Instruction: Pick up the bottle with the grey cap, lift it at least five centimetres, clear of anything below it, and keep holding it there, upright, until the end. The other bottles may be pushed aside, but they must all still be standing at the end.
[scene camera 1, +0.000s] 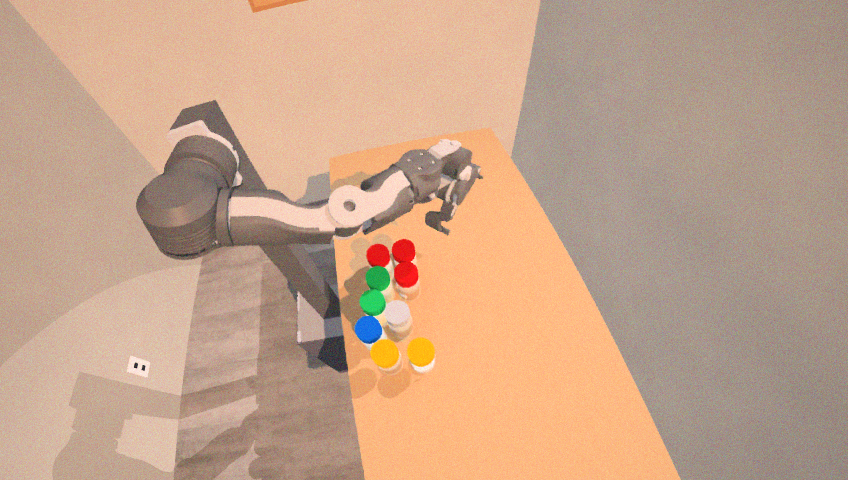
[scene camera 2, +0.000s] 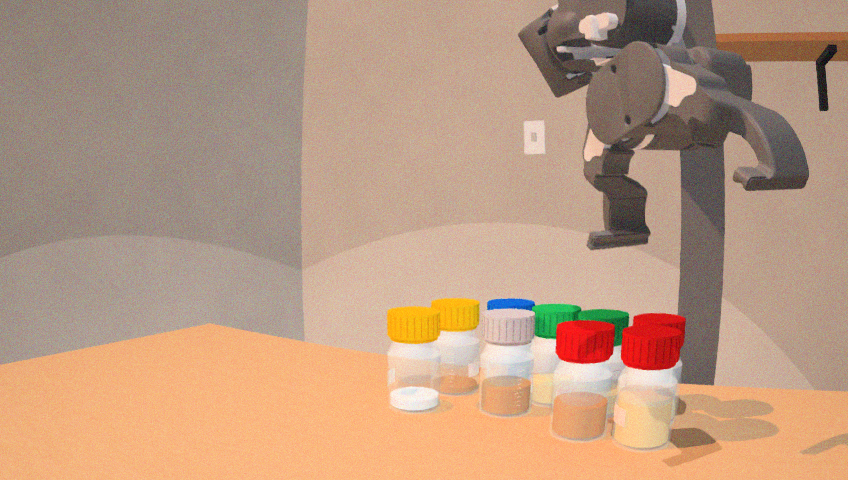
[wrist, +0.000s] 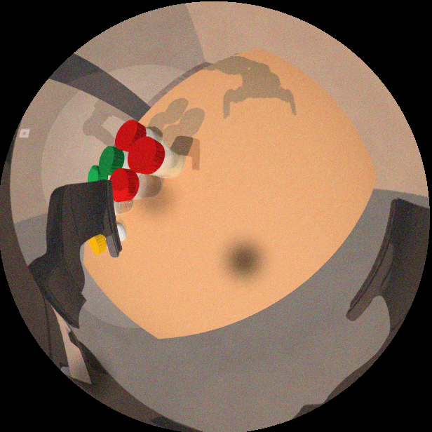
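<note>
The grey-capped bottle stands upright on the table, with brown contents. Its cap does not show in the wrist view, where a finger covers much of the group. Close around it stand a green-capped bottle, the blue-capped bottle, a yellow-capped bottle and a red-capped bottle. My gripper is wide open and empty, above the table and higher than the caps, beyond the red-capped end of the group.
A second yellow-capped bottle stands at the far end from my gripper. Another green-capped bottle and two more red-capped bottles stand at the near end. All show upright. The table has its edge left of the group in scene camera 1.
</note>
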